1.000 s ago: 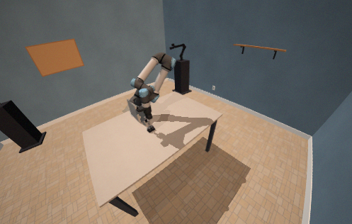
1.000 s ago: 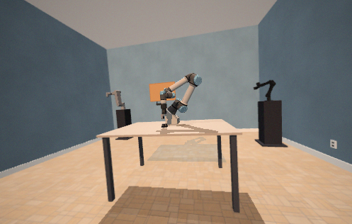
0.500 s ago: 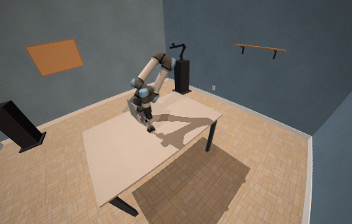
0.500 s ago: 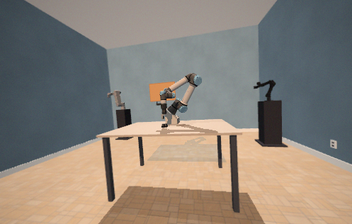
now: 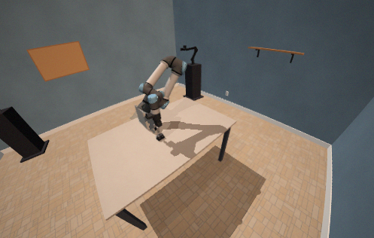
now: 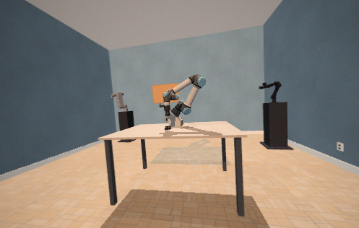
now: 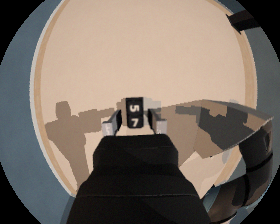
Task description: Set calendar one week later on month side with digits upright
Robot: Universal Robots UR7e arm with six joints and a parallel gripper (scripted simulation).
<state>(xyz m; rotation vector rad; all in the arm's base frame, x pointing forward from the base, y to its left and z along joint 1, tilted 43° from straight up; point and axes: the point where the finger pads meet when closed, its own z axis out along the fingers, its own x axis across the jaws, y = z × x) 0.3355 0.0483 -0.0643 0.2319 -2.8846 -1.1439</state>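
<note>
My gripper is now 9 cm above the dark calendar cube. The rest, counted from my hand: calendar tray 2 cm to the left, 11 cm below.
</note>
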